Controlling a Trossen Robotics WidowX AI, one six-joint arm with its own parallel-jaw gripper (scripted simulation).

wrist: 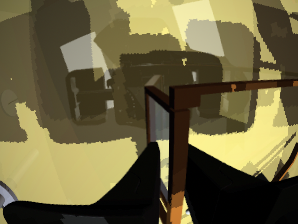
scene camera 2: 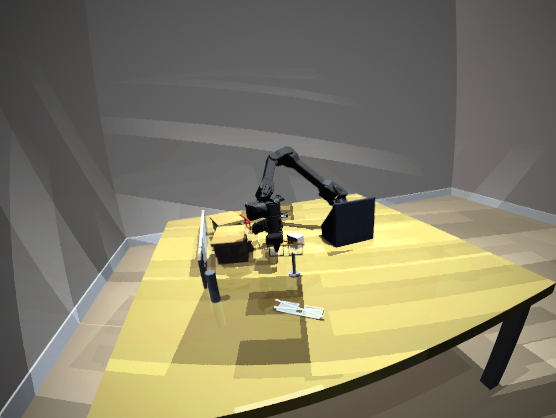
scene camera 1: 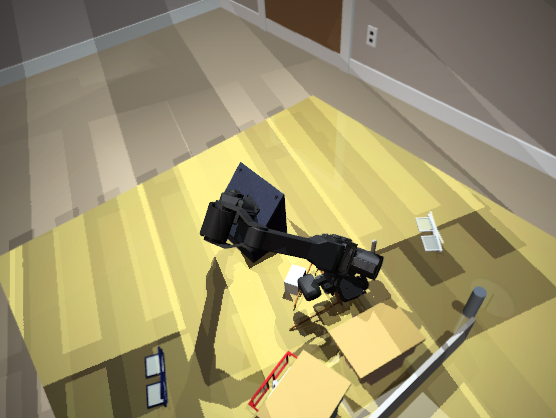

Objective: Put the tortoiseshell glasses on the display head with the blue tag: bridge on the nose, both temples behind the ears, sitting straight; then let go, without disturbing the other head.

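Note:
Shown in the pictures: the gripper, together with a display head. The wrist view, too, shows the gripper.

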